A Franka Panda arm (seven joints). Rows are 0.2 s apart.
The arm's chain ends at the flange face. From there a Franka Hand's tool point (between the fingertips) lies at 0.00 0.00 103.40 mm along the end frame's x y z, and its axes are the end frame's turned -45 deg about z.
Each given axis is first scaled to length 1.
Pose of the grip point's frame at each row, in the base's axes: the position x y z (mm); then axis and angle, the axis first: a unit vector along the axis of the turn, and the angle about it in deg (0 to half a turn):
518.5 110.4 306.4 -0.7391 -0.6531 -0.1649 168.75
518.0 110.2 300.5 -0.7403 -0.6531 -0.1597 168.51
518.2 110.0 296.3 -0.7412 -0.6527 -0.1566 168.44
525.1 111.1 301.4 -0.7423 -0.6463 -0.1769 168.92
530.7 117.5 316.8 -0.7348 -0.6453 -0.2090 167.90
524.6 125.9 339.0 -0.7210 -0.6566 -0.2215 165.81
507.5 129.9 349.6 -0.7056 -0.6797 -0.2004 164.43
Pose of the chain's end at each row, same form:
506.7 73.4 402.2 -0.9394 -0.3228 -0.1155 162.36
507.2 73.6 396.6 -0.9403 -0.3223 -0.1098 162.37
508.0 73.7 392.6 -0.9409 -0.3215 -0.1067 162.44
511.0 72.9 396.5 -0.9404 -0.3155 -0.1273 161.98
513.3 74.0 409.0 -0.9354 -0.3182 -0.1541 159.62
508.7 78.0 429.3 -0.9288 -0.3348 -0.1590 157.13
497.7 82.7 441.1 -0.9224 -0.3620 -0.1343 156.79

